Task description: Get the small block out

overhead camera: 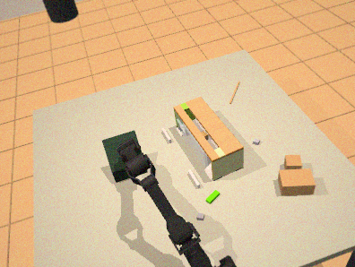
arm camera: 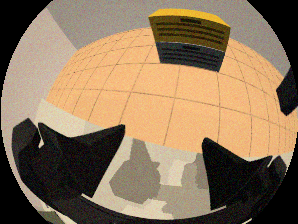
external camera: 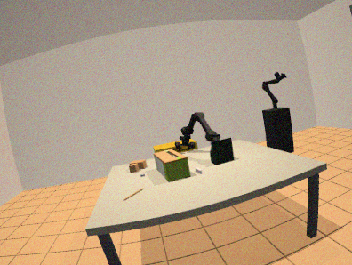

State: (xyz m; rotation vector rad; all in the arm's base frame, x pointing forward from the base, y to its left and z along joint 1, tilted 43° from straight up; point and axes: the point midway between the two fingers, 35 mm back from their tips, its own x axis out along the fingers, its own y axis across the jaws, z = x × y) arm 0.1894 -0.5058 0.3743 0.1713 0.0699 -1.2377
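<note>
The box lies 65 cm to the left of my gripper tip, 12 cm ahead of it and 5 cm above it. Round my gripper tip: green flat piece (38 cm to the left, 9 cm ahead, 1 cm below); then block (64 cm to the left, 13 cm ahead, 7 cm above); then wooden stick (98 cm to the left, 40 cm ahead, 1 cm below).
</note>
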